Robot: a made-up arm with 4 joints.
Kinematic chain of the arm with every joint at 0, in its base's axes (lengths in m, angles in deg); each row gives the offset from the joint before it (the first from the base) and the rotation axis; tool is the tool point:
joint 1: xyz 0 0 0.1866 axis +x
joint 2: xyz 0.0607 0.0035 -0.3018 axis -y
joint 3: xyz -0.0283 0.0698 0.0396 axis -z
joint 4: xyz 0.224 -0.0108 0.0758 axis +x
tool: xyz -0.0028 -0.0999 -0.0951
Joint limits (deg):
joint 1: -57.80..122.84
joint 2: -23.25..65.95
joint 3: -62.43..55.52
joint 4: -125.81..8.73
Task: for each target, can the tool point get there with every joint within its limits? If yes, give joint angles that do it. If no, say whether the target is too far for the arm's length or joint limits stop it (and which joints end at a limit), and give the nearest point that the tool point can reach.
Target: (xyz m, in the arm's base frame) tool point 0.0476 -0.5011 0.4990
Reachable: no: joint limits stop it (at a limit: joint 1) | nearest point 0.0356 -0.2857 0.2328 | short by 0.343 m
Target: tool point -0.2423 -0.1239 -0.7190
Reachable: no: too far | nearest point -0.0513 -0.0461 -0.1503 | short by 0.605 m
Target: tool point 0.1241 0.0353 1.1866
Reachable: no: too far | nearest point 0.2087 0.1791 0.5704 | short by 0.638 m
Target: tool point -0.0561 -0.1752 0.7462
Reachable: no: joint limits stop it (at a limit: joint 1, joint 3, joint 4) | nearest point -0.1091 -0.0629 0.4504 | short by 0.321 m
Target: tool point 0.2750 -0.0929 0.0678
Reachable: yes | joints -42.16 6.79 -20.30 -47.57
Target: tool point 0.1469 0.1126 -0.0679
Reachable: yes | joints 53.75 21.70 30.99 -2.28
